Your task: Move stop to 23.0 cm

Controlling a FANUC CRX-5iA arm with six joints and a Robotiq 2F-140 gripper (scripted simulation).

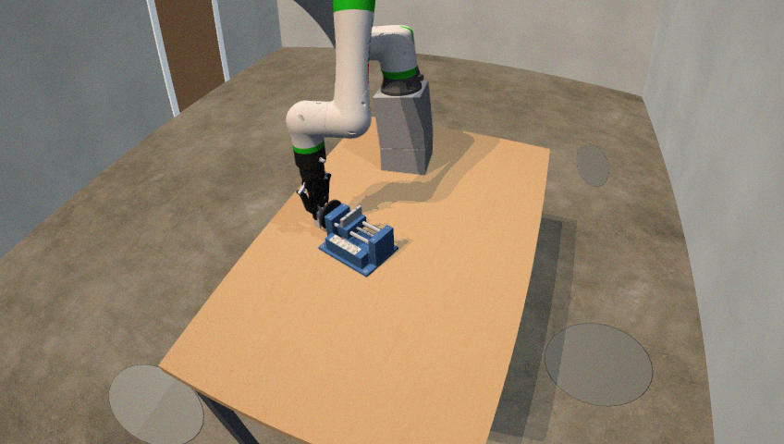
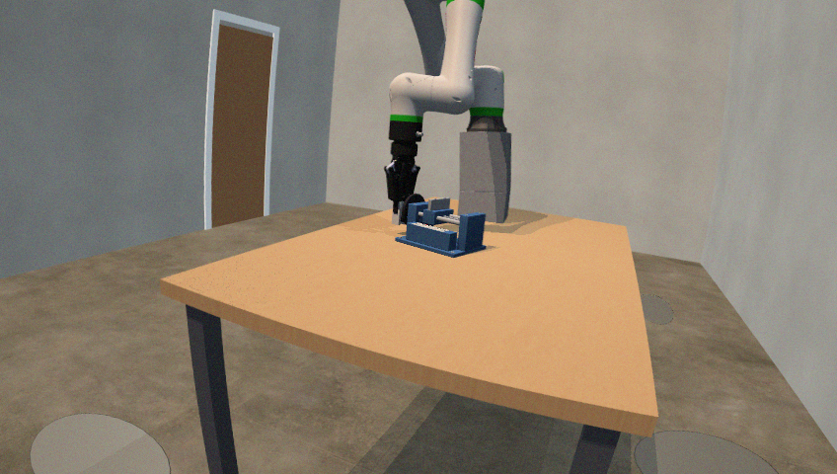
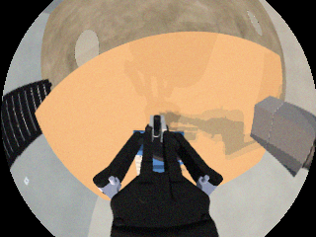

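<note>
Now: hand 2 cm to the right of the black handwheel and 1 cm above it. Also, from my hand: grey stop plate: 3 cm ahead, 12 cm to the left, 3 cm above.
</note>
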